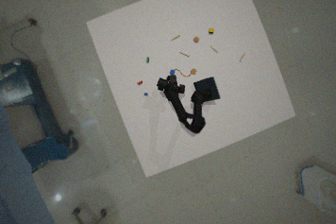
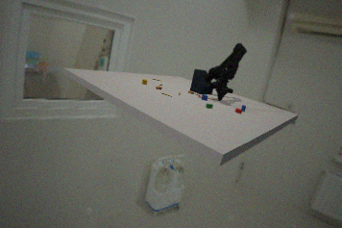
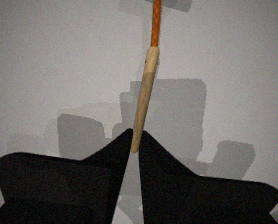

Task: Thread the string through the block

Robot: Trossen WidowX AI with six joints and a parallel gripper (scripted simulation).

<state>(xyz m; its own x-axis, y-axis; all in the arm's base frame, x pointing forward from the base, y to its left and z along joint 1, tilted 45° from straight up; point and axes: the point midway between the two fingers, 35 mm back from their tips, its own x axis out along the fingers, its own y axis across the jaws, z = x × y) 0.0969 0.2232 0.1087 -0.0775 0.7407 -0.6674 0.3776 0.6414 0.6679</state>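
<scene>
The blue cube lies 11 cm ahead of my gripper tip, 4 cm to the right of it and 1 cm above it. Also, from my gripper tip: blue piece (19 cm to the left, 1 cm above); then round wooden button (20 cm to the right, 8 cm ahead); then thin wooden stick (4 cm ahead, 2 cm to the right, 1 cm above).
</scene>
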